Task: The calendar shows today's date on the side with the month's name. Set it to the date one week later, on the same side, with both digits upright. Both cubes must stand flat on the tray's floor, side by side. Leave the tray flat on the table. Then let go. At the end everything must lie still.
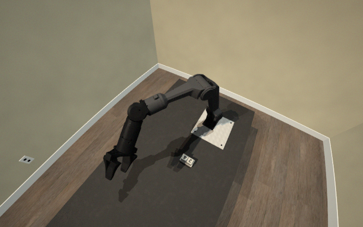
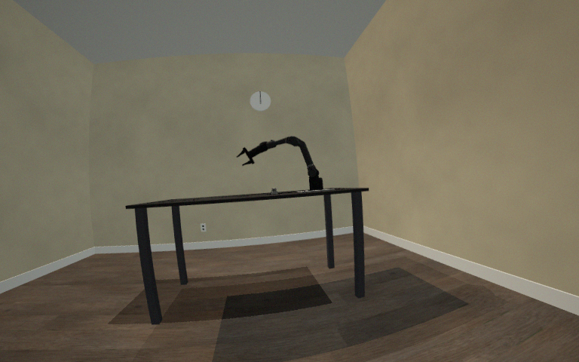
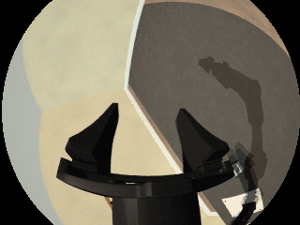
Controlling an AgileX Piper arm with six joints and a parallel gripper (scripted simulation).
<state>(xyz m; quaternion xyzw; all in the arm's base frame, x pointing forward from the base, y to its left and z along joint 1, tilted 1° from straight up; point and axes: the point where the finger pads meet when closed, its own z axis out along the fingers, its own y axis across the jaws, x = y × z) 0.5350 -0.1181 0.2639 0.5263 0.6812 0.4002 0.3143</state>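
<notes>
Now: hand 260 mm above the white tray, 240 mm past it and 140 mm to the right of it.
</notes>
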